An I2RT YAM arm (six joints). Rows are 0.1 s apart.
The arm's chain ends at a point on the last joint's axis. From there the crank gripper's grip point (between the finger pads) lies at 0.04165 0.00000 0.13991 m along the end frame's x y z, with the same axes.
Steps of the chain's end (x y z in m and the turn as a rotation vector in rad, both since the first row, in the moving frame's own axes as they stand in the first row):
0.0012, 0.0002, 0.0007, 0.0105, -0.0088, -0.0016
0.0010, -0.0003, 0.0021, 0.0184, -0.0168, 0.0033
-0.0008, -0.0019, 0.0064, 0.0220, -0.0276, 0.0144
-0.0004, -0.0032, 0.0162, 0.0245, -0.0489, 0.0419
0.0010, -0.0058, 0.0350, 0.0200, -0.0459, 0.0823
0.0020, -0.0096, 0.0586, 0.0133, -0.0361, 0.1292
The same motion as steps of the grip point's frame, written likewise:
0.0000, -0.0013, 0.0011, 0.0105, -0.0088, -0.0016
-0.0014, -0.0027, 0.0028, 0.0184, -0.0168, 0.0033
-0.0047, -0.0044, 0.0075, 0.0220, -0.0276, 0.0144
-0.0073, -0.0050, 0.0180, 0.0245, -0.0489, 0.0419
-0.0055, -0.0055, 0.0368, 0.0200, -0.0459, 0.0823
-0.0033, -0.0064, 0.0600, 0.0133, -0.0361, 0.1292

